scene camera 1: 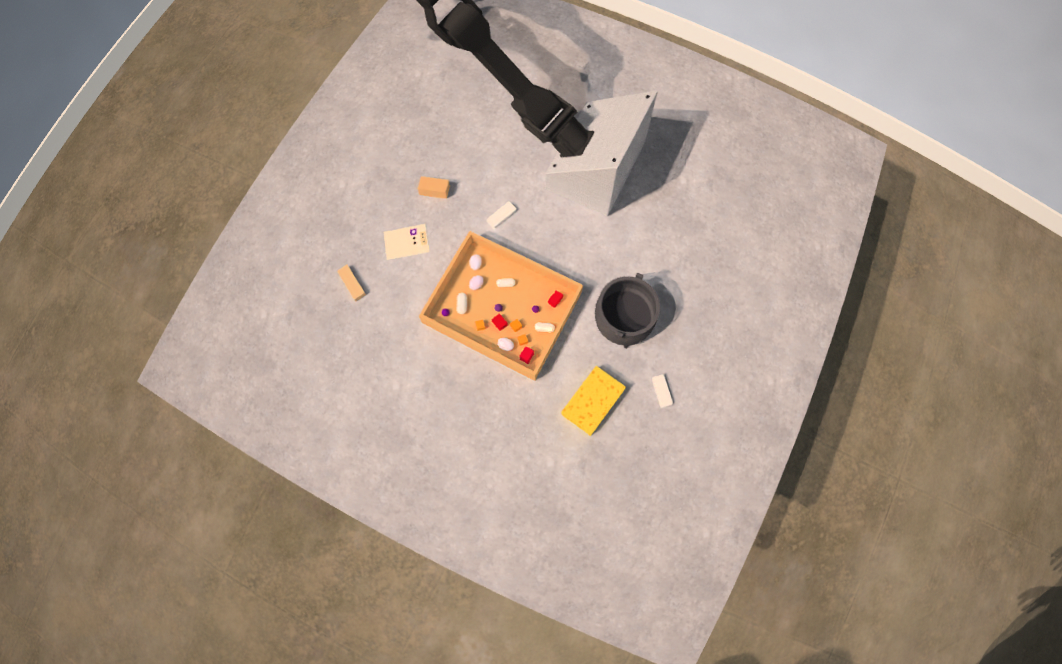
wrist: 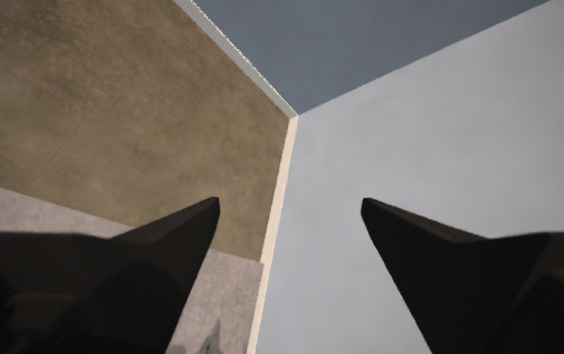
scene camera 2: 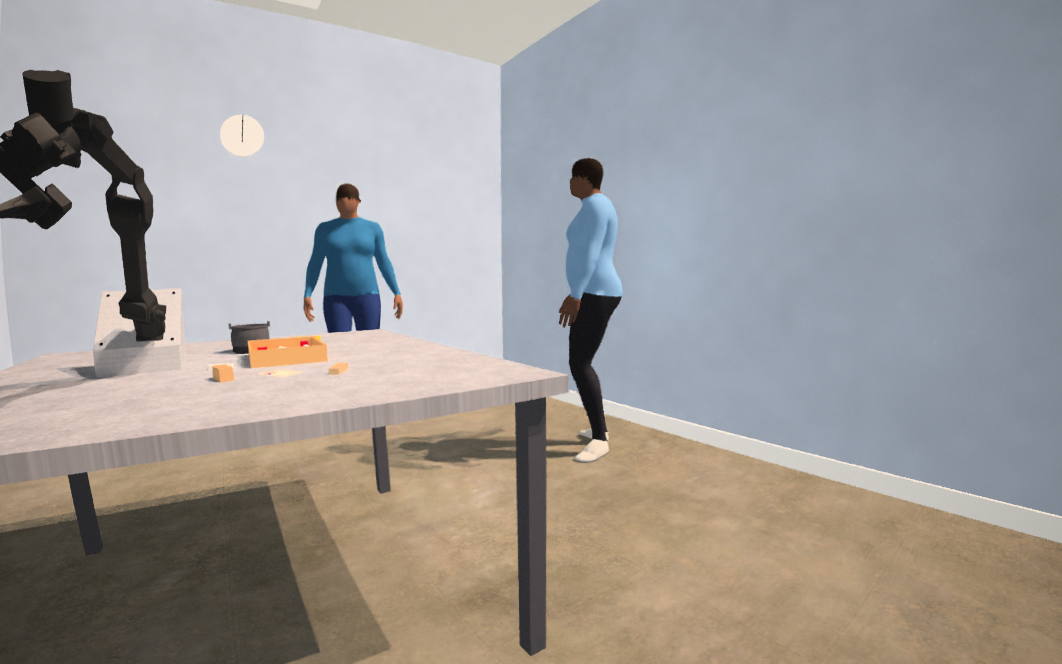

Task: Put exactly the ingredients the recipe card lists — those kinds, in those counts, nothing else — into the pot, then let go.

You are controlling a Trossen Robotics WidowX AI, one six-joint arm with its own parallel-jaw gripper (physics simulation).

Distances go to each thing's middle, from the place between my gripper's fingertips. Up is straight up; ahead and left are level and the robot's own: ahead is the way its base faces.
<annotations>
I see the recipe card [scene camera 1: 413,240] 43 cm ahead of my hand, 42 cm to the left of it and 34 cm below it. From my hand the other things lie so: dark pot [scene camera 1: 627,309]: 89 cm to the left, 38 cm ahead, 29 cm below; then orange tray [scene camera 1: 534,284]: 66 cm to the left, 47 cm ahead, 32 cm below.
</annotations>
